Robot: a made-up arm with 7 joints.
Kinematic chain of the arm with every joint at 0, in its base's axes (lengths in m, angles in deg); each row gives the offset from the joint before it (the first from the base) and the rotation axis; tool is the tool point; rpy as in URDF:
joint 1: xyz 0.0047 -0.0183 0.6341 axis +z
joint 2: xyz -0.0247 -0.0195 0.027 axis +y
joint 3: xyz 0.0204 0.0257 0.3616 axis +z
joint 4: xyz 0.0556 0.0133 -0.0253 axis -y
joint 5: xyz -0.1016 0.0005 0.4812 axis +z
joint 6: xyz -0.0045 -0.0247 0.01 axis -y
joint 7: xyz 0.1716 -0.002 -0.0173 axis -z
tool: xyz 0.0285 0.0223 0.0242 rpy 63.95 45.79 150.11
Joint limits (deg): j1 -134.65..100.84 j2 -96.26..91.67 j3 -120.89..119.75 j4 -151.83..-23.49 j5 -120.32..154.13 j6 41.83..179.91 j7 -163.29..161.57
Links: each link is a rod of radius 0.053 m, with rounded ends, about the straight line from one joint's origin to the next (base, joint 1, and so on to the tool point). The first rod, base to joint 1, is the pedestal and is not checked.
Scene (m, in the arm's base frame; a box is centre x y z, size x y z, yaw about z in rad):
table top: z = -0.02
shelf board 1: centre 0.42 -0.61 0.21 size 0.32 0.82 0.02 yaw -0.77
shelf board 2: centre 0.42 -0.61 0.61 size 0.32 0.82 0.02 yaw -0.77
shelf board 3: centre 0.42 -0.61 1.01 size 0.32 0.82 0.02 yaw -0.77
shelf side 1: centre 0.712 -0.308 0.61 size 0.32 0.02 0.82 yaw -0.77
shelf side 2: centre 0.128 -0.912 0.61 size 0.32 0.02 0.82 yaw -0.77
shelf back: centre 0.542 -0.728 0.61 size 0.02 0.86 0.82 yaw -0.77
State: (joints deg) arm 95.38 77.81 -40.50 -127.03 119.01 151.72 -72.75
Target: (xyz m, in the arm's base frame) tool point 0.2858 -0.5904 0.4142
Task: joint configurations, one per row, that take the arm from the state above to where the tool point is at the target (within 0.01 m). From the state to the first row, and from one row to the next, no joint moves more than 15 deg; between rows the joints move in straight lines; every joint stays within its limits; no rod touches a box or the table.
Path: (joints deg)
1: 81.68 80.12 -44.21 -124.46 117.58 147.45 -70.99
2: 67.98 82.43 -47.93 -121.90 116.15 143.18 -69.23
3: 54.29 84.74 -51.64 -119.33 114.72 138.92 -67.46
4: 40.59 87.05 -55.35 -116.76 113.29 134.65 -65.70
5: 26.89 89.36 -59.07 -114.19 111.86 130.38 -63.94
6: 13.19 91.67 -62.78 -111.63 110.42 126.11 -62.18

